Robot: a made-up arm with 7 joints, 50 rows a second.
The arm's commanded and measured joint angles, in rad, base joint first. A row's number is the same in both.
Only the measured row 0 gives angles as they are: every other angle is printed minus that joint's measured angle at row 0.
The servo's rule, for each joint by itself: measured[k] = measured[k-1] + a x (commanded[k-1-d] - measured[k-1]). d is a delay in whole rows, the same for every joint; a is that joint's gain. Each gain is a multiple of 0.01, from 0.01 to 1. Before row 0 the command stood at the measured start. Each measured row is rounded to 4 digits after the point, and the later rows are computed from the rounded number. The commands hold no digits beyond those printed.
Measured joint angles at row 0: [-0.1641 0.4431 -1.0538 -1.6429 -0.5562 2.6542 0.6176]
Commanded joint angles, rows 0 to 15: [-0.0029 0.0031 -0.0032 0.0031 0.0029 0.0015 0.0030]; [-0.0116 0.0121 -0.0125 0.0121 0.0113 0.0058 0.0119]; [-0.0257 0.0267 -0.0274 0.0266 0.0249 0.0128 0.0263]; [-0.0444 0.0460 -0.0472 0.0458 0.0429 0.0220 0.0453]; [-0.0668 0.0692 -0.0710 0.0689 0.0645 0.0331 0.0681]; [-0.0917 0.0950 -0.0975 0.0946 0.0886 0.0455 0.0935]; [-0.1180 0.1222 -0.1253 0.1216 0.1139 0.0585 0.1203]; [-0.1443 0.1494 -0.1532 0.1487 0.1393 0.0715 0.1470]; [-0.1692 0.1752 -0.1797 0.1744 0.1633 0.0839 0.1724]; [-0.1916 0.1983 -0.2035 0.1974 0.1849 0.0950 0.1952]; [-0.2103 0.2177 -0.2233 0.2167 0.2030 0.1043 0.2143]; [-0.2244 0.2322 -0.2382 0.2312 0.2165 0.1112 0.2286]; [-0.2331 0.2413 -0.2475 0.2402 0.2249 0.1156 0.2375]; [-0.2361 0.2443 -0.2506 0.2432 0.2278 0.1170 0.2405]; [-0.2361 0.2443 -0.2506 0.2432 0.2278 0.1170 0.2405]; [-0.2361 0.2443 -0.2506 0.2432 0.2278 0.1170 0.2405]
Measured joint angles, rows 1 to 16: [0.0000 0.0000 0.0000 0.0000 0.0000 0.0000 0.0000]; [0.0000 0.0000 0.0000 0.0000 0.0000 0.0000 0.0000]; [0.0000 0.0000 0.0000 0.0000 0.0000 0.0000 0.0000]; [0.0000 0.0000 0.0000 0.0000 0.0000 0.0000 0.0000]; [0.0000 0.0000 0.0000 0.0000 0.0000 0.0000 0.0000]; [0.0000 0.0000 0.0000 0.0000 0.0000 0.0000 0.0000]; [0.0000 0.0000 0.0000 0.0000 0.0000 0.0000 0.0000]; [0.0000 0.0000 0.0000 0.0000 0.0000 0.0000 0.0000]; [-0.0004 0.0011 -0.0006 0.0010 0.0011 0.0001 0.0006]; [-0.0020 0.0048 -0.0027 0.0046 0.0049 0.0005 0.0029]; [-0.0053 0.0122 -0.0071 0.0116 0.0123 0.0014 0.0076]; [-0.0108 0.0237 -0.0143 0.0225 0.0236 0.0028 0.0151]; [-0.0186 0.0392 -0.0245 0.0373 0.0387 0.0049 0.0257]; [-0.0288 0.0582 -0.0376 0.0556 0.0572 0.0077 0.0393]; [-0.0413 0.0800 -0.0534 0.0767 0.0782 0.0113 0.0555]; [-0.0557 0.1036 -0.0714 0.0997 0.1008 0.0155 0.0738]
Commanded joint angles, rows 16 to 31: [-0.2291 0.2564 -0.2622 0.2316 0.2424 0.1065 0.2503]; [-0.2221 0.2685 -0.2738 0.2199 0.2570 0.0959 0.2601]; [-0.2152 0.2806 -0.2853 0.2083 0.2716 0.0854 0.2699]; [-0.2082 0.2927 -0.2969 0.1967 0.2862 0.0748 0.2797]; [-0.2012 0.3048 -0.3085 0.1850 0.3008 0.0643 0.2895]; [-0.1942 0.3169 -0.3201 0.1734 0.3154 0.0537 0.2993]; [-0.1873 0.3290 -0.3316 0.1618 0.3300 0.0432 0.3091]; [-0.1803 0.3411 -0.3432 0.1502 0.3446 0.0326 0.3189]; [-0.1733 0.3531 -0.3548 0.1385 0.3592 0.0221 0.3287]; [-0.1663 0.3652 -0.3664 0.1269 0.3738 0.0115 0.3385]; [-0.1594 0.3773 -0.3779 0.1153 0.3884 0.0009 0.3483]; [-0.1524 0.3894 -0.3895 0.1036 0.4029 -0.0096 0.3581]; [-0.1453 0.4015 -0.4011 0.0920 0.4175 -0.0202 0.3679]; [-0.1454 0.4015 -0.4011 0.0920 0.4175 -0.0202 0.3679]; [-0.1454 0.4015 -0.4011 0.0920 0.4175 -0.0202 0.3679]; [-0.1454 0.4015 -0.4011 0.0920 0.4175 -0.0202 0.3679]
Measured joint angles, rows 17 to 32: [-0.0716 0.1279 -0.0909 0.1236 0.1239 0.0203 0.0935]; [-0.0884 0.1518 -0.1112 0.1472 0.1465 0.0255 0.1138]; [-0.1055 0.1742 -0.1314 0.1694 0.1674 0.0310 0.1339]; [-0.1221 0.1939 -0.1506 0.1892 0.1856 0.0366 0.1528]; [-0.1376 0.2100 -0.1680 0.2055 0.2001 0.0421 0.1697]; [-0.1514 0.2217 -0.1829 0.2176 0.2103 0.0473 0.1839]; [-0.1633 0.2294 -0.1951 0.2258 0.2168 0.0522 0.1952]; [-0.1735 0.2345 -0.2051 0.2314 0.2209 0.0567 0.2043]; [-0.1813 0.2419 -0.2154 0.2315 0.2289 0.0602 0.2135]; [-0.1870 0.2509 -0.2259 0.2278 0.2393 0.0627 0.2228]; [-0.1909 0.2610 -0.2366 0.2216 0.2513 0.0643 0.2322]; [-0.1933 0.2718 -0.2475 0.2136 0.2642 0.0650 0.2417]; [-0.1944 0.2830 -0.2585 0.2044 0.2777 0.0650 0.2513]; [-0.1944 0.2945 -0.2696 0.1945 0.2916 0.0642 0.2609]; [-0.1934 0.3062 -0.2808 0.1840 0.3058 0.0627 0.2705]; [-0.1916 0.3181 -0.2920 0.1732 0.3202 0.0606 0.2802]
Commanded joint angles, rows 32 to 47: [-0.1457 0.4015 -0.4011 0.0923 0.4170 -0.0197 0.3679]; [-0.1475 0.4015 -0.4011 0.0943 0.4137 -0.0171 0.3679]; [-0.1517 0.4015 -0.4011 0.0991 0.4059 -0.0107 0.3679]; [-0.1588 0.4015 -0.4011 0.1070 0.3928 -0.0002 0.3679]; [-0.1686 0.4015 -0.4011 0.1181 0.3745 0.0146 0.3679]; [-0.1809 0.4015 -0.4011 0.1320 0.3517 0.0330 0.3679]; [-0.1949 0.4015 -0.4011 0.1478 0.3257 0.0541 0.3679]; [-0.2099 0.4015 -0.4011 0.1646 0.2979 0.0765 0.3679]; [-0.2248 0.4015 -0.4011 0.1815 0.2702 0.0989 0.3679]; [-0.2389 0.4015 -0.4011 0.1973 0.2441 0.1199 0.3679]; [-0.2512 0.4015 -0.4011 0.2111 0.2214 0.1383 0.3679]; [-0.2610 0.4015 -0.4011 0.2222 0.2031 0.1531 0.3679]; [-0.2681 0.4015 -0.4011 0.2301 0.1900 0.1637 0.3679]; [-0.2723 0.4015 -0.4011 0.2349 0.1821 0.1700 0.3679]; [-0.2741 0.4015 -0.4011 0.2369 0.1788 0.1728 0.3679]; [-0.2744 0.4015 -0.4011 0.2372 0.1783 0.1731 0.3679]
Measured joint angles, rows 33 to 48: [-0.1890 0.3300 -0.3033 0.1621 0.3346 0.0579 0.2899]; [-0.1858 0.3420 -0.3147 0.1508 0.3491 0.0547 0.2996]; [-0.1821 0.3540 -0.3261 0.1394 0.3636 0.0509 0.3093]; [-0.1779 0.3660 -0.3375 0.1279 0.3781 0.0467 0.3191]; [-0.1733 0.3781 -0.3489 0.1164 0.3927 0.0420 0.3289]; [-0.1694 0.3861 -0.3583 0.1086 0.4019 0.0376 0.3367]; [-0.1660 0.3913 -0.3660 0.1033 0.4077 0.0336 0.3429]; [-0.1631 0.3948 -0.3723 0.0997 0.4113 0.0298 0.3479]; [-0.1607 0.3971 -0.3775 0.0973 0.4134 0.0263 0.3519]; [-0.1589 0.3986 -0.3817 0.0963 0.4135 0.0233 0.3551]; [-0.1579 0.3996 -0.3852 0.0972 0.4107 0.0209 0.3577]; [-0.1580 0.4002 -0.3881 0.1003 0.4041 0.0194 0.3597]; [-0.1595 0.4006 -0.3904 0.1060 0.3931 0.0191 0.3613]; [-0.1625 0.4009 -0.3923 0.1143 0.3778 0.0201 0.3626]; [-0.1670 0.4011 -0.3939 0.1250 0.3585 0.0225 0.3637]; [-0.1730 0.4012 -0.3952 0.1377 0.3361 0.0263 0.3645]
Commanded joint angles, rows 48 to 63: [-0.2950 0.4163 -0.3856 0.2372 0.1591 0.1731 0.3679]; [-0.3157 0.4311 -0.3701 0.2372 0.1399 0.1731 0.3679]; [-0.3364 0.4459 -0.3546 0.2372 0.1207 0.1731 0.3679]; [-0.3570 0.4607 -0.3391 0.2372 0.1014 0.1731 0.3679]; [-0.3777 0.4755 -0.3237 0.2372 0.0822 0.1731 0.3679]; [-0.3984 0.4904 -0.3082 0.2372 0.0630 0.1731 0.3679]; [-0.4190 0.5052 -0.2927 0.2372 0.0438 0.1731 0.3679]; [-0.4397 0.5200 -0.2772 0.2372 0.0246 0.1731 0.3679]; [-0.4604 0.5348 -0.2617 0.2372 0.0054 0.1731 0.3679]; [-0.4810 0.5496 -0.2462 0.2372 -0.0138 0.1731 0.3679]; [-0.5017 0.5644 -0.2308 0.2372 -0.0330 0.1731 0.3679]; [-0.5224 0.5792 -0.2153 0.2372 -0.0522 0.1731 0.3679]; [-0.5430 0.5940 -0.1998 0.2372 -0.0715 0.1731 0.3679]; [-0.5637 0.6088 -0.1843 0.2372 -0.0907 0.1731 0.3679]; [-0.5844 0.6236 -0.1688 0.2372 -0.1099 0.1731 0.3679]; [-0.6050 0.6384 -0.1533 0.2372 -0.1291 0.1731 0.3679]
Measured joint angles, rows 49 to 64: [-0.1803 0.4013 -0.3963 0.1517 0.3117 0.0314 0.3652]; [-0.1885 0.4014 -0.3972 0.1663 0.2867 0.0376 0.3657]; [-0.1973 0.4014 -0.3979 0.1806 0.2625 0.0446 0.3661]; [-0.2062 0.4014 -0.3985 0.1939 0.2405 0.0522 0.3665]; [-0.2149 0.4014 -0.3990 0.2055 0.2218 0.0600 0.3668]; [-0.2229 0.4014 -0.3994 0.2149 0.2071 0.0677 0.3670]; [-0.2301 0.4014 -0.3997 0.2219 0.1966 0.0751 0.3672]; [-0.2363 0.4014 -0.4000 0.2268 0.1898 0.0820 0.3673]; [-0.2445 0.4065 -0.3974 0.2301 0.1784 0.0884 0.3674]; [-0.2545 0.4149 -0.3925 0.2324 0.1642 0.0943 0.3675]; [-0.2660 0.4254 -0.3857 0.2339 0.1481 0.0998 0.3676]; [-0.2787 0.4374 -0.3773 0.2350 0.1308 0.1049 0.3677]; [-0.2926 0.4504 -0.3677 0.2357 0.1128 0.1097 0.3677]; [-0.3074 0.4640 -0.3570 0.2362 0.0944 0.1141 0.3677]; [-0.3230 0.4780 -0.3454 0.2365 0.0757 0.1182 0.3677]; [-0.3393 0.4923 -0.3331 0.2367 0.0568 0.1220 0.3677]
